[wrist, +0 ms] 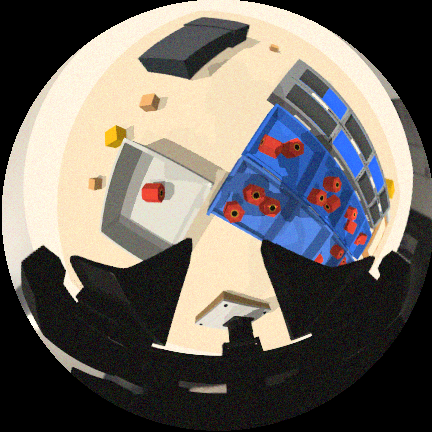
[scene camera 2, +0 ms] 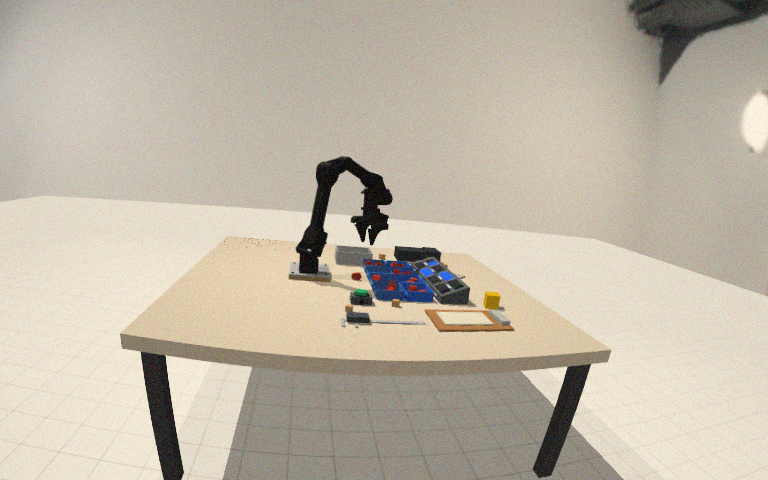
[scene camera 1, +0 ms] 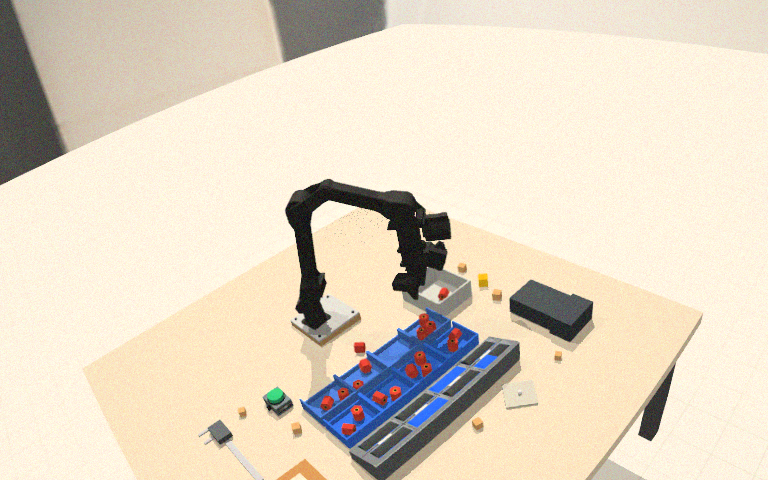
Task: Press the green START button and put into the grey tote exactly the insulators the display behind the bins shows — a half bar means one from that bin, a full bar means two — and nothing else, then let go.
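Pixels of known places: gripper, between the fingertips: [wrist: 226, 244] [scene camera 2: 367, 243] [scene camera 1: 419, 292]; arm's base, origin of its link: [wrist: 237, 321] [scene camera 2: 307, 270] [scene camera 1: 316, 319].
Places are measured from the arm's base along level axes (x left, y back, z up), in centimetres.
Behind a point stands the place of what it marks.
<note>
My gripper [scene camera 1: 415, 293] @[x 17.5, y -24.8, z 7.9 cm] [scene camera 2: 367, 242] @[x 17.5, y -24.8, z 7.9 cm] [wrist: 226, 244] @[x 17.5, y -24.8, z 7.9 cm] is open and empty, high above the table beside the grey tote [scene camera 1: 434, 307] @[x 20.6, y -26.3, z 1.2 cm] [scene camera 2: 353, 256] @[x 21.1, y -20.3, z 1.6 cm] [wrist: 113, 187] @[x 33.5, y -22.3, z 2.0 cm]. One red insulator [scene camera 1: 443, 293] @[x 27.2, y -24.1, z 0.6 cm] [wrist: 153, 192] @[x 27.4, y -23.8, z 0.8 cm] lies on its side in the tote. The blue bins [scene camera 1: 323, 422] [scene camera 2: 420, 296] [wrist: 300, 219] hold red insulators; one compartment on the arm's side is empty. Another red insulator [scene camera 1: 359, 346] @[x -1.0, y -18.7, z 0.1 cm] [scene camera 2: 356, 276] @[x -2.0, y -17.7, z -0.6 cm] lies on the table between the arm's base and the bins. The display [scene camera 1: 441, 431] @[x -9.5, y -52.4, z -2.1 cm] [scene camera 2: 453, 297] @[x -26.8, y -45.5, z 0.1 cm] [wrist: 286, 84] @[x 18.0, y -47.5, z 1.3 cm] shows two full blue bars and one half bar. The START button [scene camera 1: 275, 395] @[x -26.5, y -15.5, z 1.7 cm] [scene camera 2: 360, 293] @[x -28.1, y -14.2, z 1.3 cm] is green.
A dark block [scene camera 1: 549, 308] @[x 33.5, y -54.4, z 3.0 cm] [scene camera 2: 417, 253] @[x 31.4, y -51.5, z 2.1 cm] [wrist: 192, 47] @[x 33.0, y -46.6, z 3.0 cm] stands beyond the tote. A yellow cube [scene camera 1: 483, 280] @[x 38.4, y -30.0, z 0.0 cm] [wrist: 115, 136] @[x 37.9, y -29.1, z 0.4 cm] and small orange cubes lie around. A caliper-like tool [scene camera 1: 219, 431] @[x -42.5, y -11.6, z -0.3 cm] [scene camera 2: 357, 317] @[x -44.1, y -10.6, z -0.4 cm] and an orange-framed board [scene camera 2: 433, 320] @[x -42.7, y -32.8, z -1.7 cm] lie near the button end.
</note>
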